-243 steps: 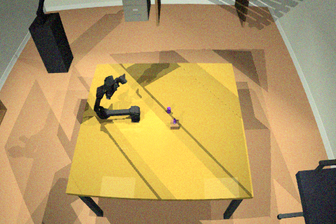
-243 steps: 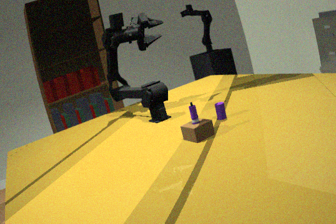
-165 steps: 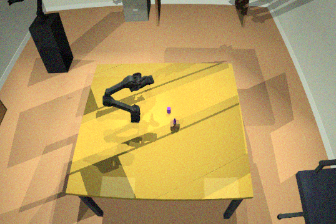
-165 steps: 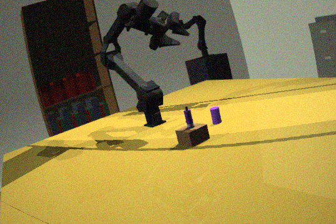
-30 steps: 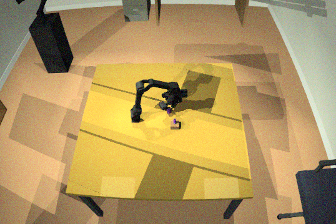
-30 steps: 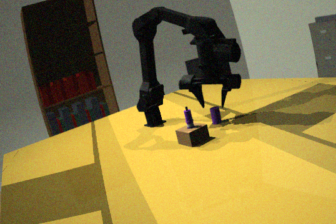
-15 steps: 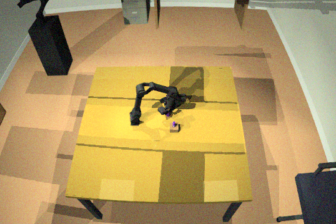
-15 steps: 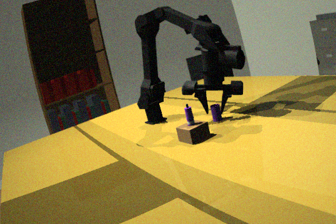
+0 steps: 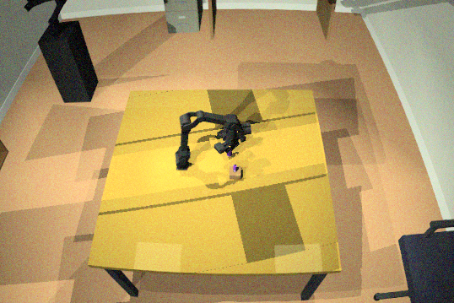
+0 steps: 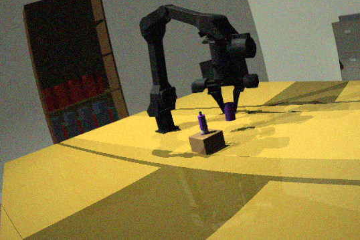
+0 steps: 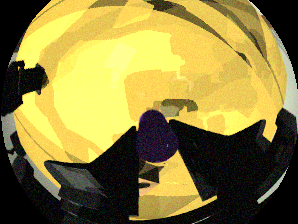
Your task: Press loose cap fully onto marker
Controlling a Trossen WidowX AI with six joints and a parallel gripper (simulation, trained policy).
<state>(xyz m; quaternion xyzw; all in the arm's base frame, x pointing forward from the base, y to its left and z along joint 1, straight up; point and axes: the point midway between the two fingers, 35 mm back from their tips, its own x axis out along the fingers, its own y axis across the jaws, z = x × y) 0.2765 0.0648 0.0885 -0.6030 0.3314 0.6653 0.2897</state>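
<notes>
The holder block lies 120 mm to the right of my gripper tip, 40 mm ahead of it and 30 mm below it. Also, from my gripper tip: purple cap right at my gripper tip.
</notes>
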